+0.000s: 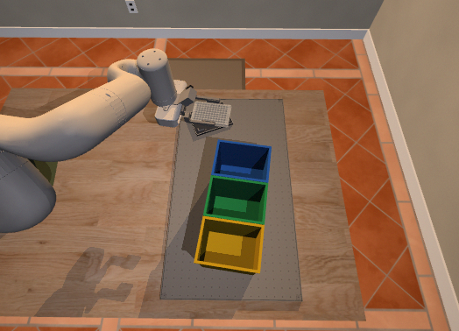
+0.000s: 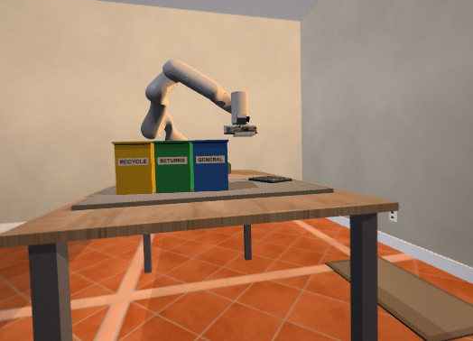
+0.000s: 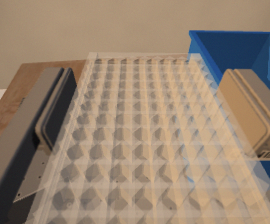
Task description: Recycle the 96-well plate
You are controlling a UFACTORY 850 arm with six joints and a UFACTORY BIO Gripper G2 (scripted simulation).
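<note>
My hand is 420 mm to the left of the yellow recycle bin, 130 mm above it and 10 mm short of it. Round my hand: blue general bin: 170 mm to the right, 130 mm below, 80 mm ahead; clear 96-well plate: 10 mm below; dark plate nest N1: 220 mm below, 130 mm to the left.
</note>
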